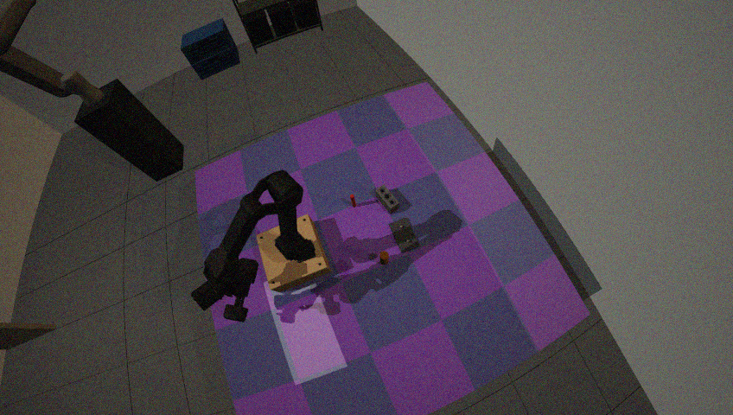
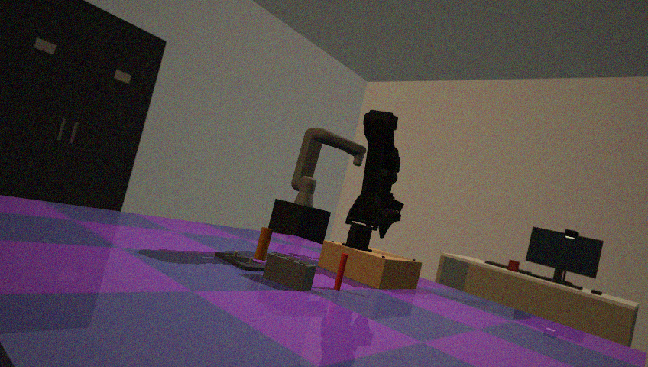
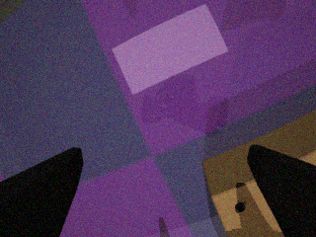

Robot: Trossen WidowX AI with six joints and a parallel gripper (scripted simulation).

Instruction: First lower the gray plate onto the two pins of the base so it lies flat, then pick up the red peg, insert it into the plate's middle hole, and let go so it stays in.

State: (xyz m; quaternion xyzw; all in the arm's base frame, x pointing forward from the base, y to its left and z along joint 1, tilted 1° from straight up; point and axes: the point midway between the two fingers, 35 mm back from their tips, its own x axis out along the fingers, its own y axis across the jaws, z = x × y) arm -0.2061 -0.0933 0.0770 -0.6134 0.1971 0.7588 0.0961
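Right now the gray plate is 56 cm ahead of my gripper tip, 20 cm to the left of it and 8 cm below it. Also, from my gripper tip: base 56 cm ahead, 11 cm below, 5 cm to the left; then red peg 43 cm ahead, 23 cm to the left, 8 cm below; then orange peg 46 cm ahead, 8 cm below, 1 cm to the right.
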